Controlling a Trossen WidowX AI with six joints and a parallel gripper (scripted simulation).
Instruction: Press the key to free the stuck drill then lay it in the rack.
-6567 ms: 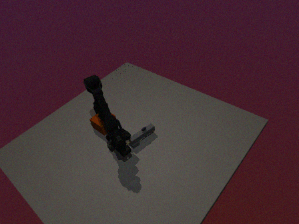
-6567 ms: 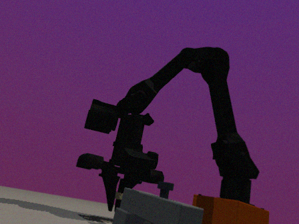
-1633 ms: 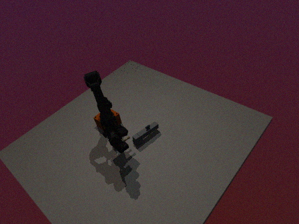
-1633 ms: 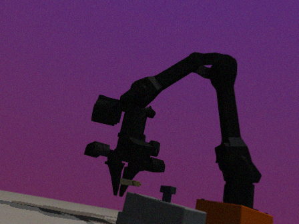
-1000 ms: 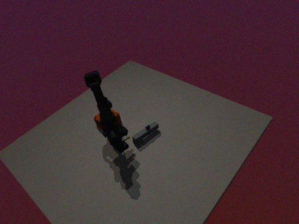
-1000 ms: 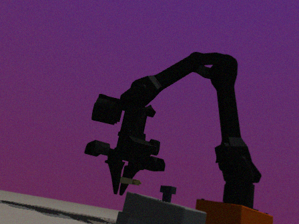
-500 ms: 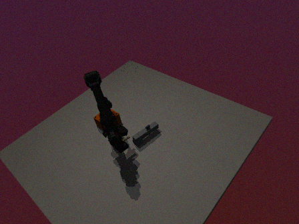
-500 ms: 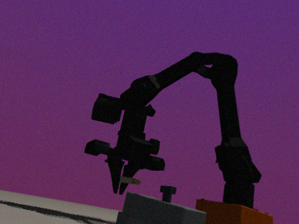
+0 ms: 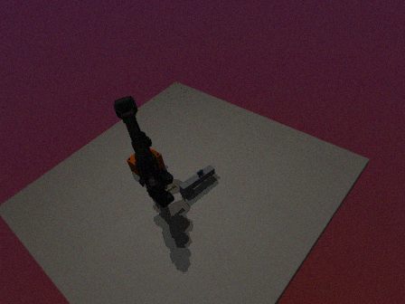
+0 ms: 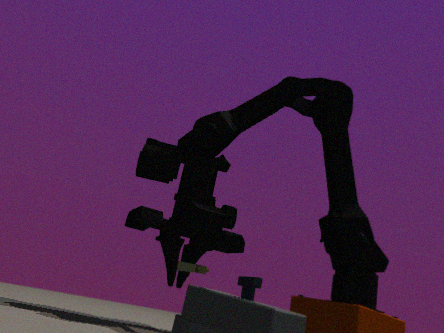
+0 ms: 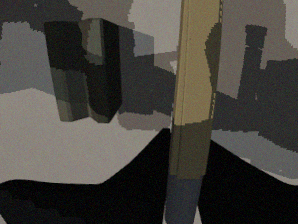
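The rack is 7 cm behind my gripper tip, 3 cm to the left of it and 4 cm below it. From my gripper tip the other things lie so: grey block: 1 cm ahead, 20 cm to the left, 2 cm below; dark T-shaped drill: 1 cm ahead, 22 cm to the left, 1 cm below.
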